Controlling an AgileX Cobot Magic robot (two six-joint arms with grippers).
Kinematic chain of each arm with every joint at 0, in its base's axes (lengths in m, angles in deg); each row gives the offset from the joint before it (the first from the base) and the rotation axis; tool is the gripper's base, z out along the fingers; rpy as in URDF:
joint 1: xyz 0 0 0.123 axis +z
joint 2: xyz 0 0 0 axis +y
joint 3: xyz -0.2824 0 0.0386 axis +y
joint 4: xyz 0.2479 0 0.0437 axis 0.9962 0 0.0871
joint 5: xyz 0 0 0 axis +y
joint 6: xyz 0.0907 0 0.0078 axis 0.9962 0 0.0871
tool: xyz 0 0 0 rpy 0 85 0
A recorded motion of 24 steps. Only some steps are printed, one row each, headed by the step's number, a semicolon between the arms.
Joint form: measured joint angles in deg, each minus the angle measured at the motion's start. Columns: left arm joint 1, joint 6, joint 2, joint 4, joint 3, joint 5; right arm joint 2, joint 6, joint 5, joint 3, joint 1, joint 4.
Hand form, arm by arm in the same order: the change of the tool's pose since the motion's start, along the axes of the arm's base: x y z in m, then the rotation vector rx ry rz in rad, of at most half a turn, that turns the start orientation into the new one. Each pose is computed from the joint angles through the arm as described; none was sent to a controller.
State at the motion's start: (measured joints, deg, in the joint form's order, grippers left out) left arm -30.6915 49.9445 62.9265 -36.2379 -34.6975 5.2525; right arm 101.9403 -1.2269 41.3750 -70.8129 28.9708 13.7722
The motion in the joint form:
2: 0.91 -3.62 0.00 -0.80 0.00 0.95; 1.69 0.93 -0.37 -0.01 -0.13 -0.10
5: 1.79 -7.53 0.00 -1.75 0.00 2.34; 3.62 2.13 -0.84 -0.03 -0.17 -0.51
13: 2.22 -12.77 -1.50 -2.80 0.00 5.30; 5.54 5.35 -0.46 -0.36 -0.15 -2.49
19: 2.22 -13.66 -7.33 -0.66 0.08 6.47; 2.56 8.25 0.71 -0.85 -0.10 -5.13
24: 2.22 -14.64 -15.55 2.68 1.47 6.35; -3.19 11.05 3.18 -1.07 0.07 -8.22
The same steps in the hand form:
2: 0.0009 0.0025 -0.0010 -0.0541 0.0513 0.0417; 0.0033 0.0007 -0.0106 -0.0089 0.0243 -0.0176
5: 0.0011 0.0046 -0.0024 -0.1124 0.1121 0.0829; 0.0067 0.0016 -0.0229 -0.0224 0.0494 -0.0359
13: -0.0046 0.0061 0.0005 -0.1949 0.1863 0.1120; 0.0097 0.0012 -0.0345 -0.0517 0.0810 -0.0697
19: -0.0201 0.0138 0.0198 -0.2211 0.1087 0.0851; 0.0072 -0.0026 -0.0139 -0.0516 0.0407 -0.0915
24: -0.0435 0.0276 0.0381 -0.2458 -0.0136 0.0650; -0.0033 -0.0107 0.0220 -0.0455 -0.0226 -0.1077

